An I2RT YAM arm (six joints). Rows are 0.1 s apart.
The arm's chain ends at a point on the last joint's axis. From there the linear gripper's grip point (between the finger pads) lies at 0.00 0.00 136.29 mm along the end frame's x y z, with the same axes.
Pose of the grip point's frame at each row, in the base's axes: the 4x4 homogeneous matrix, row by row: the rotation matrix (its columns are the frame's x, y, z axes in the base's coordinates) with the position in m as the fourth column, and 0 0 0 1 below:
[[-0.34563, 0.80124, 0.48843, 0.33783], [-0.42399, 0.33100, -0.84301, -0.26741], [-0.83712, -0.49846, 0.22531, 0.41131], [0, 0, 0, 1]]
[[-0.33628, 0.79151, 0.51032, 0.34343], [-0.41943, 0.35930, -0.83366, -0.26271], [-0.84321, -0.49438, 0.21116, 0.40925], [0, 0, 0, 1]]
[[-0.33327, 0.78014, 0.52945, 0.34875], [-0.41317, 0.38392, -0.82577, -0.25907], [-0.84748, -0.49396, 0.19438, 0.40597], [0, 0, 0, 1]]
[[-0.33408, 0.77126, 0.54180, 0.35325], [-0.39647, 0.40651, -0.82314, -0.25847], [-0.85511, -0.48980, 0.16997, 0.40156], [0, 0, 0, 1]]
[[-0.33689, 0.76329, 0.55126, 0.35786], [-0.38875, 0.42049, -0.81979, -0.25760], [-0.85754, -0.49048, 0.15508, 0.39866], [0, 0, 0, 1]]
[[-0.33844, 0.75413, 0.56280, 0.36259], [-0.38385, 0.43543, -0.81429, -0.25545], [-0.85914, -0.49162, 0.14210, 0.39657], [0, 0, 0, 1]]
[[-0.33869, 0.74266, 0.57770, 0.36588], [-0.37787, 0.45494, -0.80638, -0.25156], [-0.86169, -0.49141, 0.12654, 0.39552], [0, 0, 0, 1]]
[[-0.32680, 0.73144, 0.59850, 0.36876], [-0.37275, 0.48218, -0.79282, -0.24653], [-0.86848, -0.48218, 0.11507, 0.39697], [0, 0, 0, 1]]
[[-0.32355, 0.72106, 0.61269, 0.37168], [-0.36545, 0.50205, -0.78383, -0.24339], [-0.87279, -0.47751, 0.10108, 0.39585], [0, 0, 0, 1]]
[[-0.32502, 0.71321, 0.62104, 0.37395], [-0.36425, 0.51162, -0.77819, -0.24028], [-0.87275, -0.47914, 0.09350, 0.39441], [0, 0, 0, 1]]
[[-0.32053, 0.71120, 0.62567, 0.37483], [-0.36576, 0.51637, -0.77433, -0.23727], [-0.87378, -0.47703, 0.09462, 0.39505], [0, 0, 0, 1]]
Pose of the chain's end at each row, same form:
[[-0.34563, 0.80124, 0.48843, 0.27126], [-0.42399, 0.33100, -0.84301, -0.15252], [-0.83712, -0.49846, 0.22531, 0.38060], [0, 0, 0, 1]]
[[-0.33628, 0.79151, 0.51032, 0.27388], [-0.41943, 0.35930, -0.83366, -0.14909], [-0.84321, -0.49438, 0.21116, 0.38047], [0, 0, 0, 1]]
[[-0.33327, 0.78014, 0.52945, 0.27659], [-0.41317, 0.38392, -0.82577, -0.14653], [-0.84748, -0.49396, 0.19438, 0.37948], [0, 0, 0, 1]]
[[-0.33408, 0.77126, 0.54180, 0.27941], [-0.39647, 0.40651, -0.82314, -0.14628], [-0.85511, -0.48980, 0.16997, 0.37839], [0, 0, 0, 1]]
[[-0.33689, 0.76329, 0.55126, 0.28273], [-0.38875, 0.42049, -0.81979, -0.14587], [-0.85754, -0.49048, 0.15508, 0.37752], [0, 0, 0, 1]]
[[-0.33844, 0.75413, 0.56280, 0.28589], [-0.38385, 0.43543, -0.81429, -0.14447], [-0.85914, -0.49162, 0.14210, 0.37720], [0, 0, 0, 1]]
[[-0.33869, 0.74266, 0.57770, 0.28715], [-0.37787, 0.45494, -0.80638, -0.14166], [-0.86169, -0.49141, 0.12654, 0.37827], [0, 0, 0, 1]]
[[-0.32680, 0.73144, 0.59850, 0.28719], [-0.37275, 0.48218, -0.79282, -0.13848], [-0.86848, -0.48218, 0.11507, 0.38129], [0, 0, 0, 1]]
[[-0.32355, 0.72106, 0.61269, 0.28818], [-0.36545, 0.50205, -0.78383, -0.13656], [-0.87279, -0.47751, 0.10108, 0.38207], [0, 0, 0, 1]]
[[-0.32502, 0.71321, 0.62104, 0.28931], [-0.36425, 0.51162, -0.77819, -0.13422], [-0.87275, -0.47914, 0.09350, 0.38167], [0, 0, 0, 1]]
[[-0.32053, 0.71120, 0.62567, 0.28956], [-0.36576, 0.51637, -0.77433, -0.13174], [-0.87378, -0.47703, 0.09462, 0.38215], [0, 0, 0, 1]]

